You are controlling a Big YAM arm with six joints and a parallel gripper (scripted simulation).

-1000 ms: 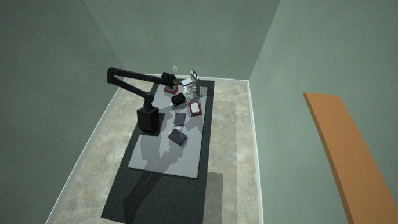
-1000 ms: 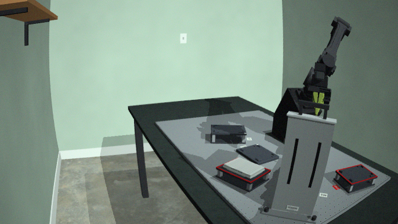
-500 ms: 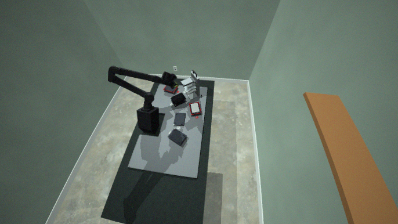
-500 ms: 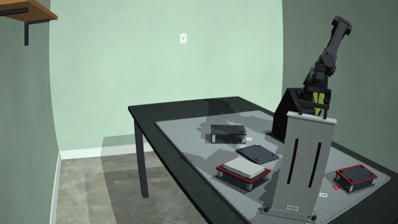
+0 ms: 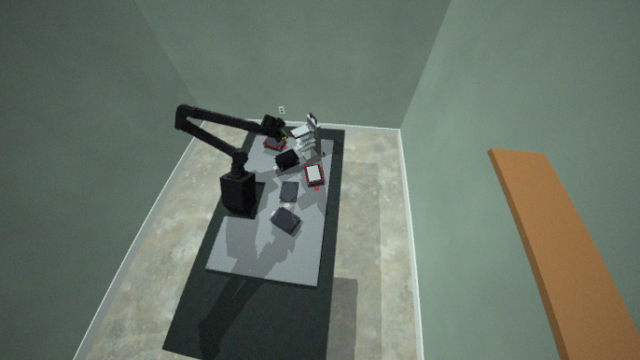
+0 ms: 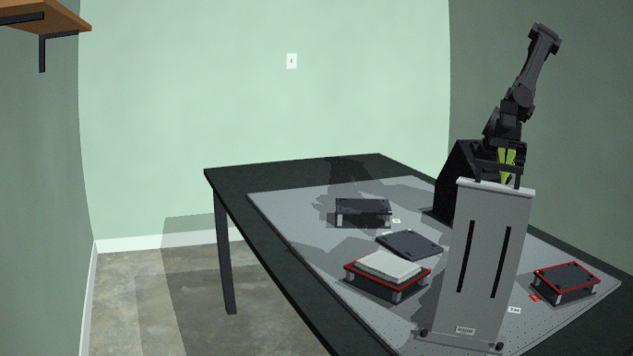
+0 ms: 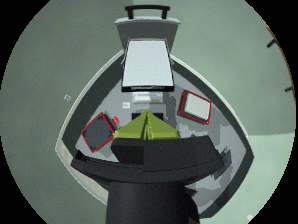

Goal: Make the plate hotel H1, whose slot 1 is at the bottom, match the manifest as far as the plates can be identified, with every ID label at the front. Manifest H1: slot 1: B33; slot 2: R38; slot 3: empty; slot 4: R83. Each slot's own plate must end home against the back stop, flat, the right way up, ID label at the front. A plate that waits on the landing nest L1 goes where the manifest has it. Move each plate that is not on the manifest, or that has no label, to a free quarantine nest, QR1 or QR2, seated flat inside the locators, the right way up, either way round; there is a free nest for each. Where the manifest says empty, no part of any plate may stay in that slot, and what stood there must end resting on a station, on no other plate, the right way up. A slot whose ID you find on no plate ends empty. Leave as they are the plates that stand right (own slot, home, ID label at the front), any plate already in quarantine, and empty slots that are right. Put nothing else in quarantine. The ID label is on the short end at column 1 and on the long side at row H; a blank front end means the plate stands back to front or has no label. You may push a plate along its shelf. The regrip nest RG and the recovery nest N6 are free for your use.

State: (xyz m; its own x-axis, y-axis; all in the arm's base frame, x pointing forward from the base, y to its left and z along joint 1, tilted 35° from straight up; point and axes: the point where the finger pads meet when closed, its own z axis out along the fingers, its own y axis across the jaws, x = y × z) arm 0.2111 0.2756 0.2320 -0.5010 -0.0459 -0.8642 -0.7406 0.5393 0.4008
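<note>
My hand is 110 mm above the plate, 100 mm to the right of it and 90 mm short of it. Also, from my hand: N6 label: 380 mm to the right, 260 mm below, 100 mm ahead; then plate hotel H1: 160 mm to the left, 140 mm ahead, 110 mm below.
</note>
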